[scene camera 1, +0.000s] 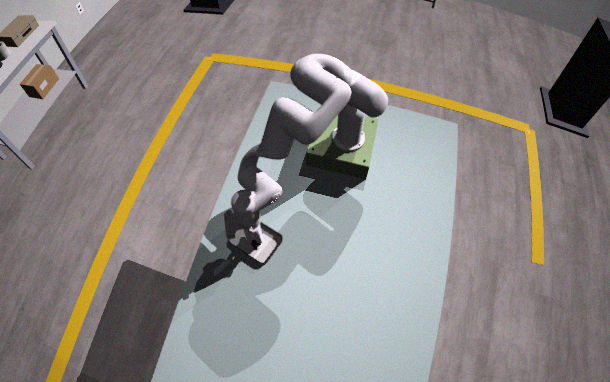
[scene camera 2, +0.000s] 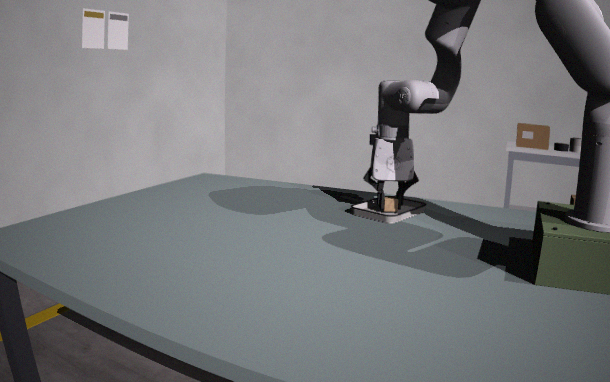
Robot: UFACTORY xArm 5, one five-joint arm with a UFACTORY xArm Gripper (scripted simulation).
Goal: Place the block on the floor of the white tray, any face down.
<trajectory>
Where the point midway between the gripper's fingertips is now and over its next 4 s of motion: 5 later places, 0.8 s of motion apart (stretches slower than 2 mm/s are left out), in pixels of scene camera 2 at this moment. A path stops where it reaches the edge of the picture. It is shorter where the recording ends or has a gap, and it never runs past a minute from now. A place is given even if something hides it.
My gripper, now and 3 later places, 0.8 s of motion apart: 389,208; 390,202; 391,186; 426,199
</trajectory>
